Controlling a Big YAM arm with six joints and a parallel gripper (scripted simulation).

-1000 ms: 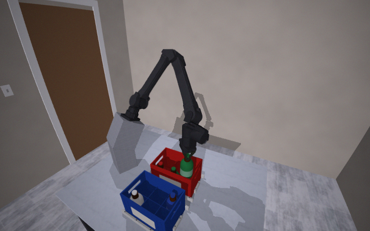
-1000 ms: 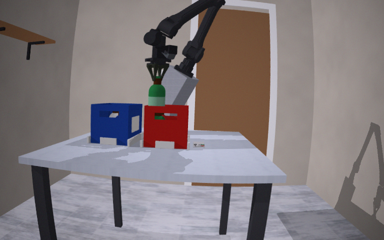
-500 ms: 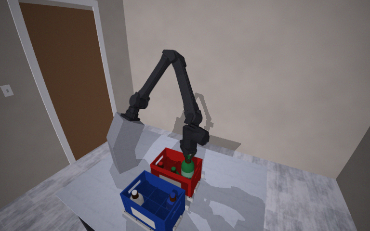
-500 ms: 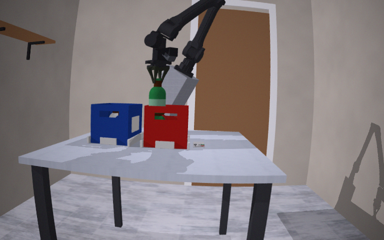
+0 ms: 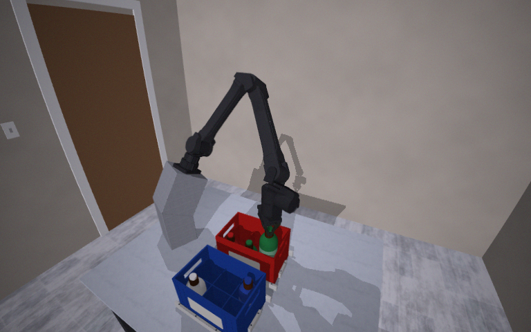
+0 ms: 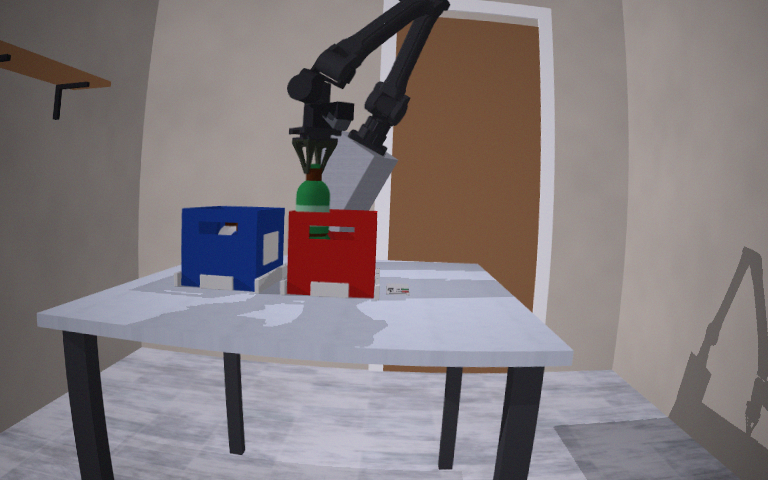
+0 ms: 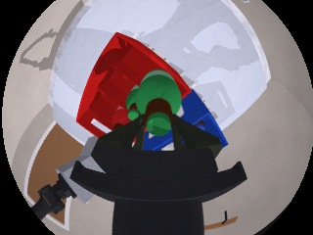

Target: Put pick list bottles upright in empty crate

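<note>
The red crate is 9 cm behind my hand, 4 cm to the left of it and 18 cm below it. Also, from my hand: blue crate (8 cm behind, 20 cm to the right, 18 cm below); then red-label bottle (18 cm behind, 1 cm to the right, 18 cm below); then blue bottle (1 cm ahead, 15 cm to the right, 18 cm below).
</note>
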